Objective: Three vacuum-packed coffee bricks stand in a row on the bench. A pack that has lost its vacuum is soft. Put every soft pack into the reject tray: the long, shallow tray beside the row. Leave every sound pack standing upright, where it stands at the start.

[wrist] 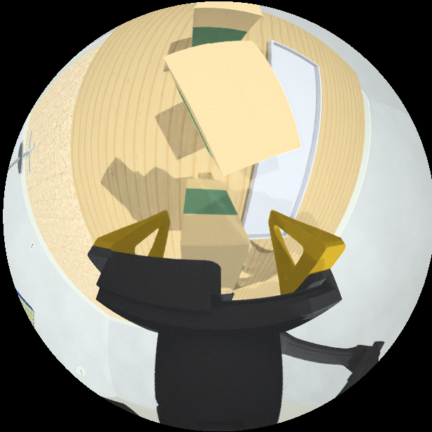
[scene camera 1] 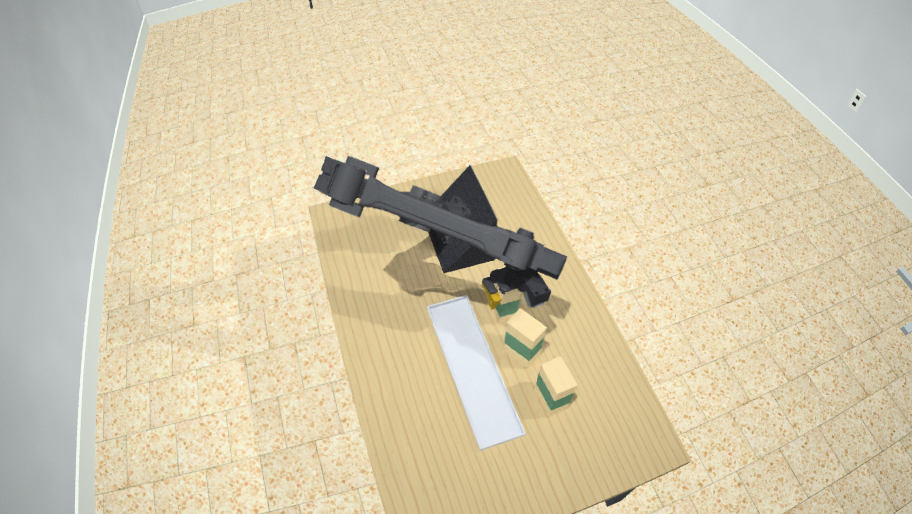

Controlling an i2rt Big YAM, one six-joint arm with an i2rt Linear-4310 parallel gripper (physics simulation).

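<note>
Three tan coffee packs with green bands stand upright in a row. The pack nearest the arm's base is between my spread yellow fingers, partly hidden by the gripper in the scene view. The middle pack stands turned relative to it and looms large in the wrist view. The third pack is at the far end. My gripper is open, holding nothing, low around the nearest pack. The long white reject tray lies beside the row, with no pack in it. Softness cannot be told by sight.
The wooden bench carries the row, the tray and the arm's dark base plate. The arm's long link reaches over the base. The middle pack stands close to the nearest one.
</note>
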